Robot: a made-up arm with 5 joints.
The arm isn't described. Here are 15 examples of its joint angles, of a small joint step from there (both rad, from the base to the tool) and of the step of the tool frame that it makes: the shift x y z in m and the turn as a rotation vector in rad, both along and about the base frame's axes.
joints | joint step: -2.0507 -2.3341 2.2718 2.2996 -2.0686 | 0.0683 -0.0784 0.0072 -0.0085 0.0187
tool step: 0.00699 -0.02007 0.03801 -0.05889 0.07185 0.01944
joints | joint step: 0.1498 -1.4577 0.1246 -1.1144 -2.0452 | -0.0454 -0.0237 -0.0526 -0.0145 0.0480
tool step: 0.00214 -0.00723 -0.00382 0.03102 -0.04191 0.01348
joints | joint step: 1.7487 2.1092 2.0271 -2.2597 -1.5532 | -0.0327 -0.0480 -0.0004 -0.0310 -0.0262
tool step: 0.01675 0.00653 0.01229 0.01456 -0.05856 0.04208
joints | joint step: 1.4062 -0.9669 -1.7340 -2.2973 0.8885 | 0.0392 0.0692 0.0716 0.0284 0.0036
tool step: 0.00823 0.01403 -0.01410 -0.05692 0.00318 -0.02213
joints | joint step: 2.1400 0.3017 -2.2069 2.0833 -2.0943 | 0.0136 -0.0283 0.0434 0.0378 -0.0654
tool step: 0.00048 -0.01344 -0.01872 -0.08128 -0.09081 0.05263
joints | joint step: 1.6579 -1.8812 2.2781 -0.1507 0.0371 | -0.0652 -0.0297 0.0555 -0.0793 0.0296
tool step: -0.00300 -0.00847 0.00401 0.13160 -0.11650 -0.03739
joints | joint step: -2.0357 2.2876 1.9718 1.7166 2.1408 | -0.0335 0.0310 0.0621 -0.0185 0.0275
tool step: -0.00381 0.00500 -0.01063 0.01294 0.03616 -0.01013
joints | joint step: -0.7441 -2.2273 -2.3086 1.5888 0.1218 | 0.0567 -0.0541 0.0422 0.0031 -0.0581
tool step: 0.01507 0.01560 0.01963 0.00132 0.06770 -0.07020
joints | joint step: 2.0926 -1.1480 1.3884 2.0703 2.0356 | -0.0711 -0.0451 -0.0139 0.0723 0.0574
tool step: -0.00482 0.00352 0.01533 0.15232 0.01360 0.02974
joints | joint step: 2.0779 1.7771 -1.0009 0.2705 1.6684 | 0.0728 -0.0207 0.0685 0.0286 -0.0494
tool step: 0.00097 -0.01597 -0.01744 -0.09688 -0.02505 0.03937
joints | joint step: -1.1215 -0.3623 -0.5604 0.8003 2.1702 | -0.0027 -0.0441 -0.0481 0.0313 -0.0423
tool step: -0.00018 0.00538 -0.00210 0.02668 -0.01379 0.04745
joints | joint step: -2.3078 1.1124 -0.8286 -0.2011 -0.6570 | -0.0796 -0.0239 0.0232 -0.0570 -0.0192
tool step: -0.00339 0.02988 -0.00291 0.13469 0.00956 0.03080
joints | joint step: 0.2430 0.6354 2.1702 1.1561 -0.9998 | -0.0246 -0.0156 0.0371 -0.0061 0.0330
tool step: 0.00288 -0.02366 -0.00150 0.01820 0.01420 -0.07122
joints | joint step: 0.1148 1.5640 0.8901 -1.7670 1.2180 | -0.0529 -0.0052 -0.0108 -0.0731 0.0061
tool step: -0.00475 -0.02861 -0.00485 0.10329 -0.05247 0.01168
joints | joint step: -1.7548 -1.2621 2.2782 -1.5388 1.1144 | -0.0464 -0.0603 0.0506 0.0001 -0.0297
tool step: -0.01158 0.01519 -0.01908 0.07300 0.11031 0.00978
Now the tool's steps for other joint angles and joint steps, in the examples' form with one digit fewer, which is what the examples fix.
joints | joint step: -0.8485 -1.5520 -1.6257 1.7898 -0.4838 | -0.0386 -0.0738 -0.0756 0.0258 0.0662
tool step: -0.0073 0.0011 -0.0131 -0.0276 0.0005 0.0270
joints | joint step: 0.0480 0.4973 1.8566 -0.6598 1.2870 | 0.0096 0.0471 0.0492 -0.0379 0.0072
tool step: -0.0007 0.0113 0.0038 -0.0457 -0.0127 -0.0070
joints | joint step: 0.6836 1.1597 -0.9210 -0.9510 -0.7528 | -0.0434 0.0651 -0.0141 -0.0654 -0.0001
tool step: 0.0082 -0.0212 0.0002 0.0992 0.0756 0.0416
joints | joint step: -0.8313 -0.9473 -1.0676 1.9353 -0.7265 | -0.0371 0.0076 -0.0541 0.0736 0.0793
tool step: -0.0142 0.0013 -0.0187 -0.0462 -0.0288 0.1075
